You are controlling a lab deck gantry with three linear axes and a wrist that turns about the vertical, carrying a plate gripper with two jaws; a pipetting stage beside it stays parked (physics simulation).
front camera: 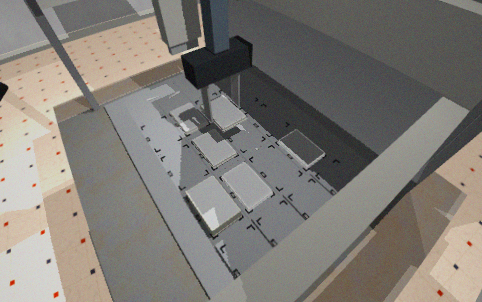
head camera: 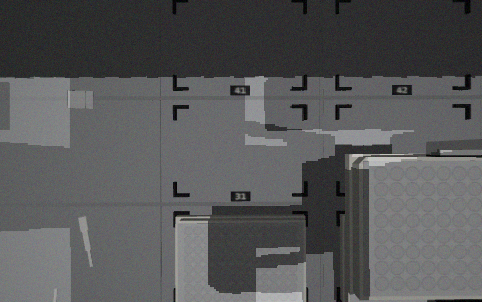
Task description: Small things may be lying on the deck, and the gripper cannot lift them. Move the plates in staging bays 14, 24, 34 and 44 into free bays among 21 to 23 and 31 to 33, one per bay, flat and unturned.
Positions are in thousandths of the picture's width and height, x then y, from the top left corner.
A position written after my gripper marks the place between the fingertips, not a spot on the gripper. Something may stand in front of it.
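Note:
Bay 31 (head camera: 445, 488), visible. Bay 32 (head camera: 796, 419), visible. My gripper (front camera: 462, 373), visible.

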